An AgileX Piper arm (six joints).
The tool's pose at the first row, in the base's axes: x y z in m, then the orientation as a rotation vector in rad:
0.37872, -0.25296, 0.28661, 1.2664, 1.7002, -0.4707
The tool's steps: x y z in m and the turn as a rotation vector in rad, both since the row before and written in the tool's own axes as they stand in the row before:
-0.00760, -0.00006, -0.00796, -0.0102, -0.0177, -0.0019
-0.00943, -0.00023, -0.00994, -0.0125, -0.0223, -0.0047
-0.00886, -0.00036, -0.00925, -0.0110, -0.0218, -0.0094
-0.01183, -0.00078, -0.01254, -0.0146, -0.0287, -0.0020
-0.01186, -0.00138, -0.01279, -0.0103, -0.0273, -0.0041
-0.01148, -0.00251, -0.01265, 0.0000, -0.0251, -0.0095
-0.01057, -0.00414, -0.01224, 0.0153, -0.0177, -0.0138
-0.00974, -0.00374, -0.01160, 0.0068, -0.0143, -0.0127
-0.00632, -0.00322, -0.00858, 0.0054, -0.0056, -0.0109
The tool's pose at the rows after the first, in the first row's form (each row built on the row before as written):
0.37535, -0.25111, 0.29692, 1.2500, 1.6872, -0.4725
0.37085, -0.24865, 0.30963, 1.2278, 1.6723, -0.4764
0.36637, -0.24624, 0.32139, 1.2032, 1.6609, -0.4841
0.35989, -0.24270, 0.33699, 1.1789, 1.6388, -0.4876
0.35247, -0.23889, 0.35237, 1.1568, 1.6189, -0.4953
0.34391, -0.23517, 0.36690, 1.1391, 1.6035, -0.5140
0.33411, -0.23174, 0.37997, 1.1326, 1.5956, -0.5448
0.32514, -0.22791, 0.39215, 1.1220, 1.5907, -0.5659
0.31818, -0.22475, 0.40024, 1.1155, 1.5922, -0.5804

